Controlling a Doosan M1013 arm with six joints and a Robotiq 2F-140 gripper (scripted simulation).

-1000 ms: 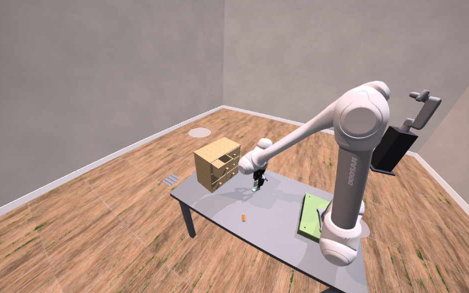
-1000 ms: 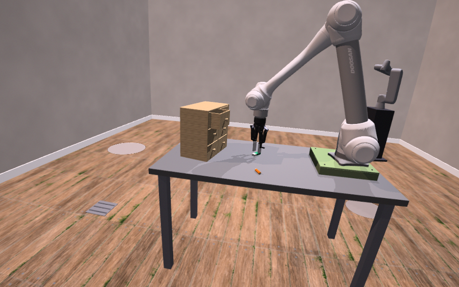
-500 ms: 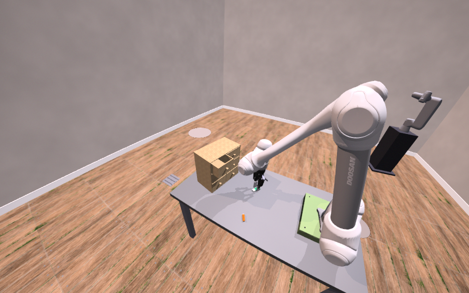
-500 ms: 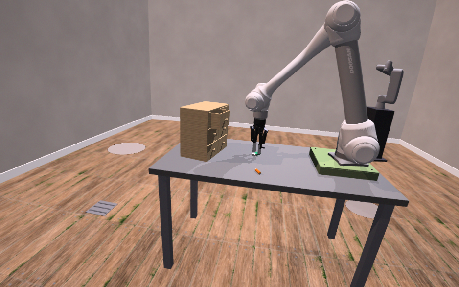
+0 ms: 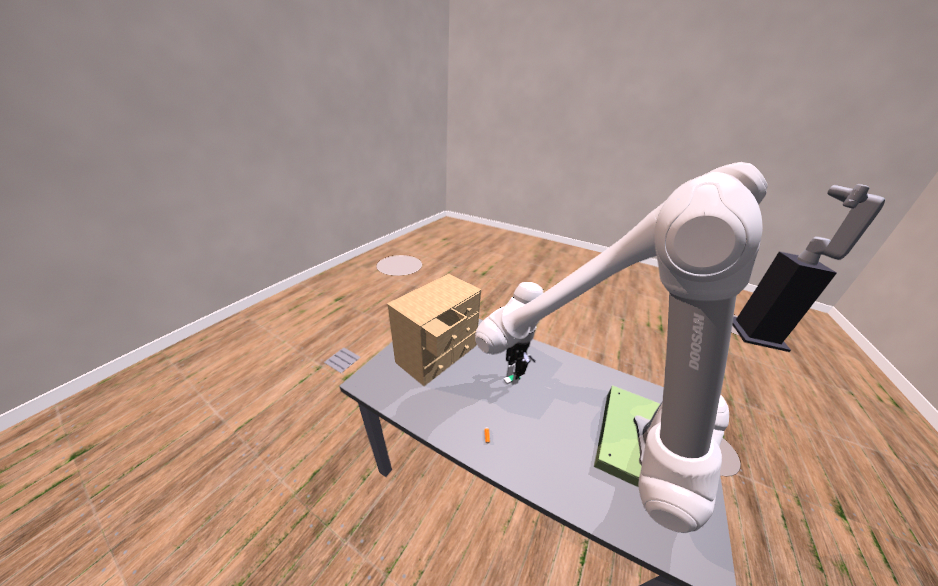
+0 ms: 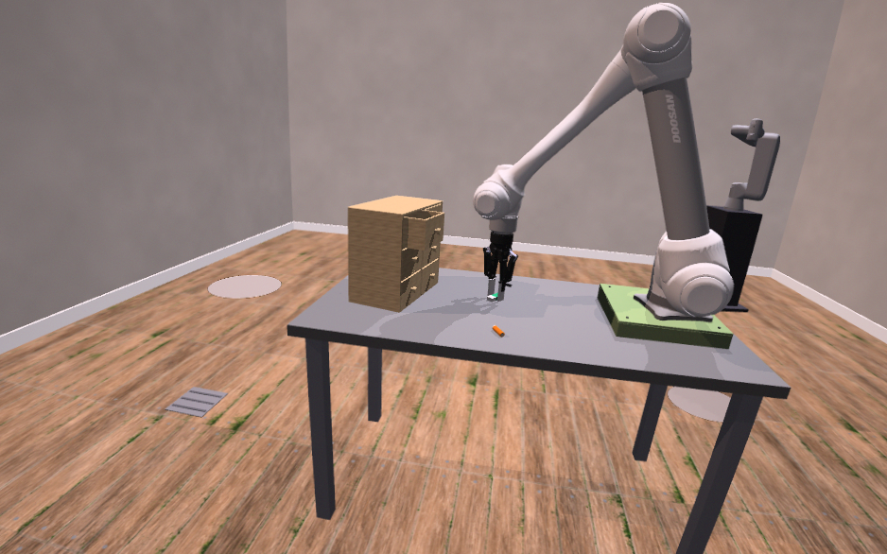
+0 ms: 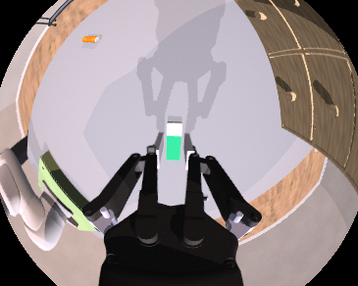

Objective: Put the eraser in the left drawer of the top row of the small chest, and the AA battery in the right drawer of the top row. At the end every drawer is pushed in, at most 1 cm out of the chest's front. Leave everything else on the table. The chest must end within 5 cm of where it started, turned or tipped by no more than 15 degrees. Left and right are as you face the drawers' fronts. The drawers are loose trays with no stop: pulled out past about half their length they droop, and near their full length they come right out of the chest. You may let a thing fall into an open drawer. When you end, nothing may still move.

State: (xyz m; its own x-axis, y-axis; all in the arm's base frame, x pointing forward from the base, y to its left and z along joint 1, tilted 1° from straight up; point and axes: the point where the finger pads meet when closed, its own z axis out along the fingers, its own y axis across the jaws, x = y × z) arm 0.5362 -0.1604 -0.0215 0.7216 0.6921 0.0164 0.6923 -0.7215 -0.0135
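My gripper is now 30 mm above the eraser. From my hand the other things lie so: small dark object (150 mm to the right, 60 mm behind, 30 mm below); then orange AA battery (270 mm to the left, 30 mm below, 30 mm ahead).
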